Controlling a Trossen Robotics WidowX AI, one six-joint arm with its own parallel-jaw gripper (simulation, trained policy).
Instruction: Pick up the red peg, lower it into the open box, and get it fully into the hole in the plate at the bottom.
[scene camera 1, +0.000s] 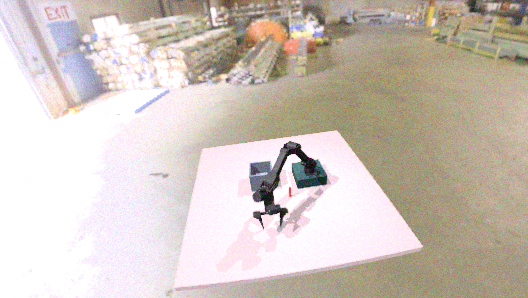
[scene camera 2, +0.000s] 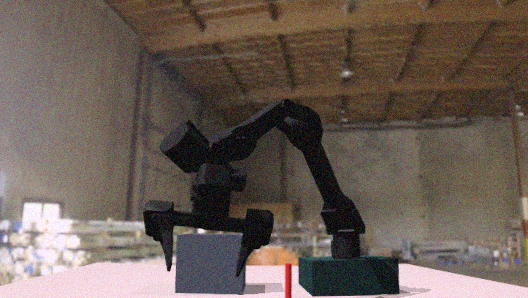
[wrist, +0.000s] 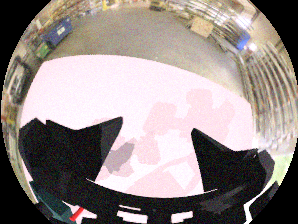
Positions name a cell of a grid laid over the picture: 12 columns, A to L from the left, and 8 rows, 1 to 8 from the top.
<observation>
In view: my gripper (scene camera 2: E8).
My gripper also shows in the wrist view (wrist: G5).
</observation>
